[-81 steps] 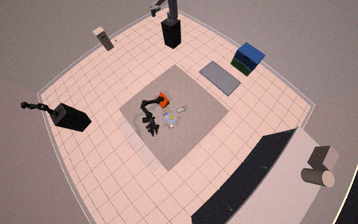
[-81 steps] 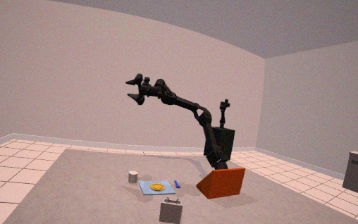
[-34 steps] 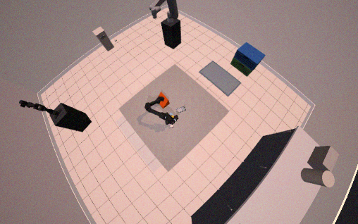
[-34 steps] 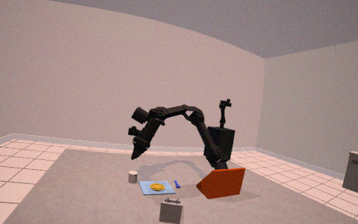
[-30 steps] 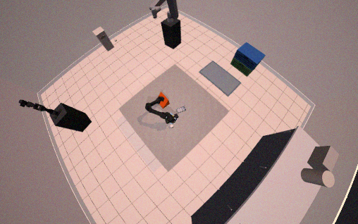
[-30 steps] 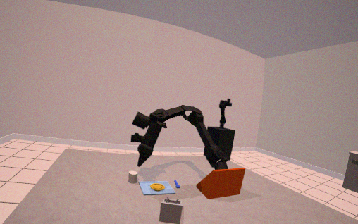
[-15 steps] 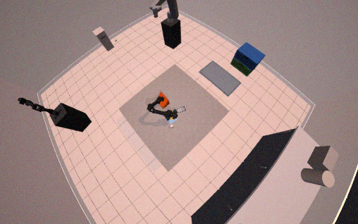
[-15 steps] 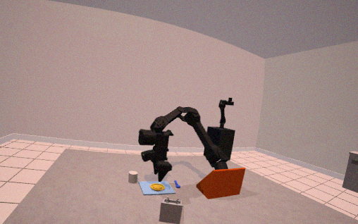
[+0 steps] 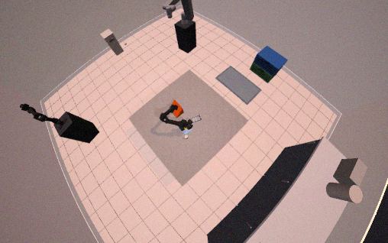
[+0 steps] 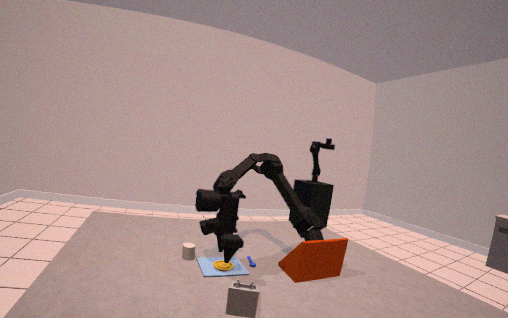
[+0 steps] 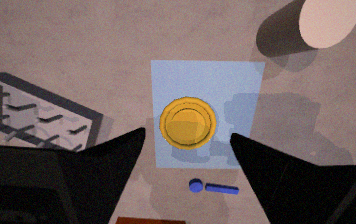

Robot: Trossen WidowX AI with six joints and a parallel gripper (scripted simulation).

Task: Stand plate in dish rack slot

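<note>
Right now my gripper tip is 30 mm above the yellow plate. Also, from my gripper tip: light blue sheet: 50 mm below, 20 mm to the right, 10 mm behind; then blue spoon: 130 mm behind, 50 mm below, 30 mm to the right; then beige cup: 110 mm to the right, 90 mm ahead, 30 mm below.
</note>
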